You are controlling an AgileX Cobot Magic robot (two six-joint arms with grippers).
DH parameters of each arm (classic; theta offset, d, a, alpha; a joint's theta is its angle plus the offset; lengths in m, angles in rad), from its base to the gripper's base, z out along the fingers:
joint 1: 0 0.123 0 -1.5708
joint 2: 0.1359 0 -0.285 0
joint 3: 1.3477 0 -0.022 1.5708
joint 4: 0 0.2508 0 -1.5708
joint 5: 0 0 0.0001 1.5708
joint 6: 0 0.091 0 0
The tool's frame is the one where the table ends.
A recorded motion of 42 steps. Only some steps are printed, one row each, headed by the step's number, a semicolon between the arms.
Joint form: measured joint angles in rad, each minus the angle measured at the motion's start. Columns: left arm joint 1, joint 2, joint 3, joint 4, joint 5, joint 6; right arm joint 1, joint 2, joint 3, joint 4, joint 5, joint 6.
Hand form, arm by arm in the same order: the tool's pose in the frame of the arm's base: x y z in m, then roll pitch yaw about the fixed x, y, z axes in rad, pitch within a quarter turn. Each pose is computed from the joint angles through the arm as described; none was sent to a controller.
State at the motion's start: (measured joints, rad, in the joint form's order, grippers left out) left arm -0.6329 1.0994 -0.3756 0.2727 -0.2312 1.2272; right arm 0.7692 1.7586 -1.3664 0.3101 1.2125 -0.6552
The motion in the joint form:
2: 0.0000 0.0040 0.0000 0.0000 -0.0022 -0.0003; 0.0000 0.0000 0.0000 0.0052 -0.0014 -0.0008
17: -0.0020 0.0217 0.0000 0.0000 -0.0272 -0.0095; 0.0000 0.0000 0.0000 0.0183 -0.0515 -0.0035
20: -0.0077 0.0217 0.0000 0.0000 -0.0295 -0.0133; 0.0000 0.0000 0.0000 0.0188 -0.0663 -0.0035
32: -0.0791 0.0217 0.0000 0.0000 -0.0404 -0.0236; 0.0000 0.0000 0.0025 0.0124 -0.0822 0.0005
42: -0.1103 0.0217 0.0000 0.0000 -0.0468 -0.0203; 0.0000 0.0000 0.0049 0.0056 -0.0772 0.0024
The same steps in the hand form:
2: 0.1616 -0.1255 0.2235 1.9875 0.0967 0.9125; 0.2278 0.2573 0.2520 2.9239 0.2122 -1.8433
17: 0.1631 -0.1279 0.2219 1.9814 0.1091 0.9082; 0.2308 0.2609 0.2526 2.9420 0.2578 -1.8556
20: 0.1624 -0.1289 0.2220 1.9793 0.1129 0.9033; 0.2318 0.2617 0.2527 2.9501 0.2695 -1.8582
32: 0.1529 -0.1406 0.2229 1.9692 0.1239 0.8324; 0.2330 0.2619 0.2521 2.9623 0.2760 -1.8616
42: 0.1485 -0.1455 0.2235 1.9628 0.1217 0.7978; 0.2327 0.2610 0.2513 2.9635 0.2665 -1.8595

